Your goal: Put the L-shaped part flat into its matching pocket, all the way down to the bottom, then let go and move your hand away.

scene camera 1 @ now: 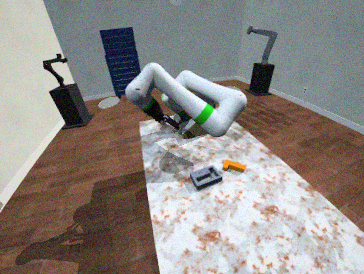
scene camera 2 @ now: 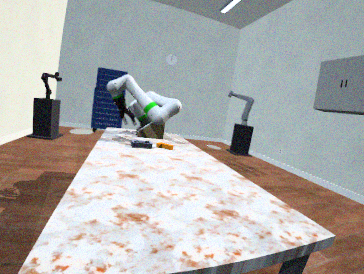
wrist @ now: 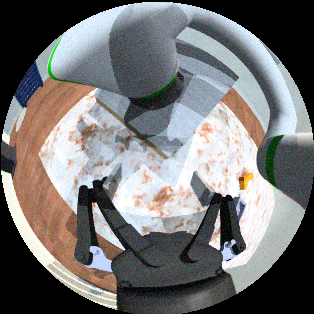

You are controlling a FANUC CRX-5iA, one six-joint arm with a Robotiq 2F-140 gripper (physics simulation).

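Frame: origin at the arm's base, x ahead, y left, z up, level; metres.
Where they show: gripper, fingertip midpoint: (scene camera 1: 172, 128) (scene camera 2: 130, 124) (wrist: 157, 174); arm's base at its link origin: (scene camera 2: 147, 122) (wrist: 153, 81).
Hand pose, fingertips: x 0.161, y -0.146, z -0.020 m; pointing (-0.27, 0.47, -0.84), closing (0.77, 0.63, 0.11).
Things, the pixels of their top centre, and the offset from my fingertips. Level surfaces: height alone.
- orange L-shaped part at its top centre: (wrist: 248, 180) (scene camera 1: 234, 166) (scene camera 2: 165, 144) dx +0.350, dy +0.283, dz -0.070 m
- block at its top centre: (wrist: 237, 215) (scene camera 1: 205, 174) (scene camera 2: 141, 141) dx +0.373, dy +0.112, dz -0.063 m
- speckled white table at its surface level: dz -0.100 m
The orange L-shaped part (scene camera 1: 235, 166) (scene camera 2: 165, 146) (wrist: 245, 181) lies on the table, apart from the grey-blue block and just to its right in both scene views. The block (scene camera 1: 206, 185) (scene camera 2: 141, 144) (wrist: 242, 207) sits on the table with a dark recess in its top, and the orange part is outside it. In the wrist view the block is partly hidden behind the right finger linkage. My gripper (scene camera 1: 179, 128) (scene camera 2: 130, 122) (wrist: 157, 174) is wide open and empty, above the far part of the table near the arm's base, away from both the part and the block.
The speckled white table (scene camera 1: 175, 240) (scene camera 2: 175, 200) runs toward the scene cameras. The arm's base block (scene camera 2: 151, 131) stands at its far end. A blue cabinet (scene camera 1: 120, 55) (scene camera 2: 107, 110) and two small arms on black pedestals (scene camera 1: 71, 105) (scene camera 1: 261, 79) stand beyond the table.
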